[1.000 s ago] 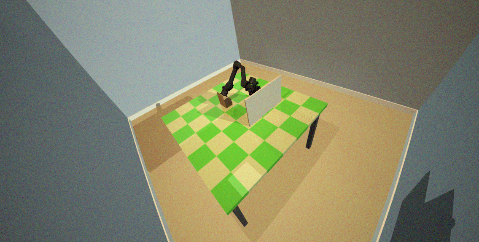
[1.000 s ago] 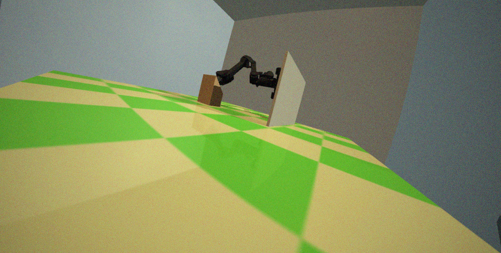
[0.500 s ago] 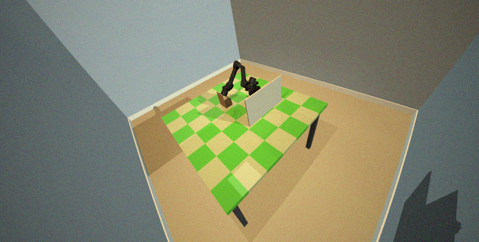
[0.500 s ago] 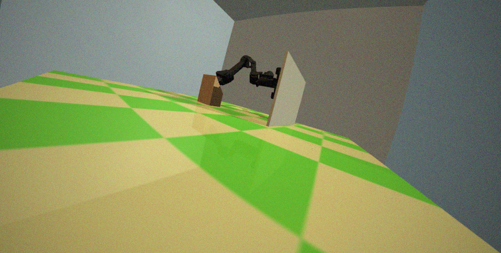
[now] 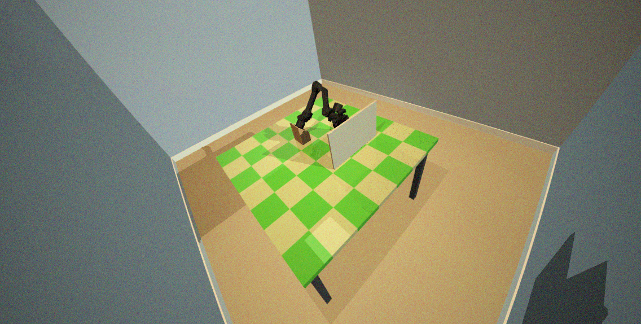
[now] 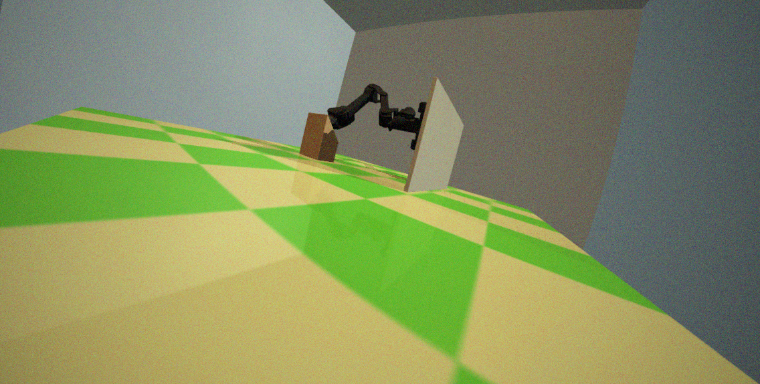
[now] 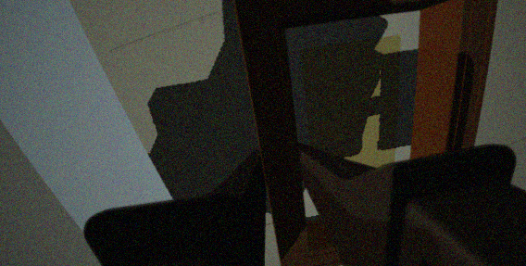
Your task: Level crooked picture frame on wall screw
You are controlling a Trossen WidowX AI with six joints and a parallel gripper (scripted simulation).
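Now: the picture frame 1 cm ahead of my gripper tip, 1 cm to the left of it and 5 cm below it. From my gripper tip the other things lie so: wall panel (2 cm ahead, 1 cm to the right, 7 cm below).
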